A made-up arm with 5 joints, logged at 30 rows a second.
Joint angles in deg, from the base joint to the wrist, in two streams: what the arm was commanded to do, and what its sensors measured. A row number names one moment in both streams.
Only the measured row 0 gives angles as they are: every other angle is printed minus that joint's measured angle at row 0.
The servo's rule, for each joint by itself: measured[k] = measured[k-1] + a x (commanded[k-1-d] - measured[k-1]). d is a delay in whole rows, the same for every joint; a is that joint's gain. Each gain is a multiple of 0.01, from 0.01 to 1. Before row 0 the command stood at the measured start. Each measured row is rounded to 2 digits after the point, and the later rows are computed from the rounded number. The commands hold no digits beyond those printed.
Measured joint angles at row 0: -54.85 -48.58 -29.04 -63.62 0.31
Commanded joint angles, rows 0 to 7: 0.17 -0.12 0.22 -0.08 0.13; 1.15 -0.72 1.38 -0.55 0.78; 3.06 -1.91 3.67 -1.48 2.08; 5.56 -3.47 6.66 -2.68 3.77; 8.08 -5.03 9.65 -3.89 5.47; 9.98 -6.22 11.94 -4.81 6.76; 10.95 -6.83 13.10 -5.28 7.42; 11.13 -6.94 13.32 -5.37 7.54
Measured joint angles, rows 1 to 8: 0.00 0.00 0.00 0.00 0.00; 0.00 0.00 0.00 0.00 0.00; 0.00 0.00 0.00 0.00 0.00; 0.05 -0.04 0.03 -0.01 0.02; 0.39 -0.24 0.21 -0.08 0.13; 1.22 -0.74 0.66 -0.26 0.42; 2.57 -1.56 1.44 -0.57 0.92; 4.28 -2.60 2.51 -1.00 1.60
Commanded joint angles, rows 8 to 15: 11.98 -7.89 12.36 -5.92 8.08; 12.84 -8.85 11.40 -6.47 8.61; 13.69 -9.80 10.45 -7.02 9.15; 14.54 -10.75 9.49 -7.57 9.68; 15.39 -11.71 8.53 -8.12 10.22; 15.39 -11.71 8.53 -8.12 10.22; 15.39 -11.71 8.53 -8.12 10.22; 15.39 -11.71 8.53 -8.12 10.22
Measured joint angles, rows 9 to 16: 6.05 -3.69 3.74 -1.50 2.37; 7.57 -4.63 4.96 -1.99 3.13; 8.67 -5.32 6.05 -2.43 3.79; 9.70 -6.09 6.87 -2.88 4.43; 10.67 -6.92 7.46 -3.35 5.06; 11.61 -7.78 7.85 -3.83 5.67; 12.52 -8.67 8.06 -4.32 6.27; 13.41 -9.58 8.12 -4.81 6.86
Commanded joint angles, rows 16 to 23: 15.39 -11.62 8.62 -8.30 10.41; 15.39 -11.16 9.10 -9.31 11.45; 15.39 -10.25 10.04 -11.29 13.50; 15.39 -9.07 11.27 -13.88 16.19; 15.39 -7.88 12.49 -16.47 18.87; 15.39 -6.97 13.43 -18.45 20.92; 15.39 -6.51 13.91 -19.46 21.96; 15.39 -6.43 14.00 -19.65 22.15
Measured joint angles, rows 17 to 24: 14.02 -10.22 8.17 -5.24 7.36; 14.44 -10.67 8.22 -5.61 7.79; 14.73 -10.98 8.26 -5.94 8.15; 14.93 -11.17 8.31 -6.25 8.49; 15.07 -11.17 8.41 -6.65 8.93; 15.17 -10.89 8.62 -7.25 9.62; 15.24 -10.34 8.96 -8.11 10.61; 15.29 -9.60 9.42 -9.20 11.85
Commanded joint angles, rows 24 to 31: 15.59 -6.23 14.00 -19.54 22.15; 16.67 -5.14 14.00 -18.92 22.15; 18.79 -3.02 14.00 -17.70 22.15; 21.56 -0.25 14.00 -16.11 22.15; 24.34 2.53 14.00 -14.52 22.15; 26.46 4.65 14.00 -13.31 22.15; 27.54 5.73 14.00 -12.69 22.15; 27.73 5.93 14.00 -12.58 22.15
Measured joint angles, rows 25 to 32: 15.32 -8.81 9.94 -10.40 13.21; 15.34 -8.12 10.46 -11.58 14.52; 15.36 -7.61 10.92 -12.63 15.66; 15.43 -7.20 11.32 -13.53 16.63; 15.81 -6.58 11.67 -14.23 17.46; 16.73 -5.51 11.97 -14.68 18.16; 18.23 -3.93 12.23 -14.87 18.76; 20.12 -1.99 12.46 -14.82 19.27
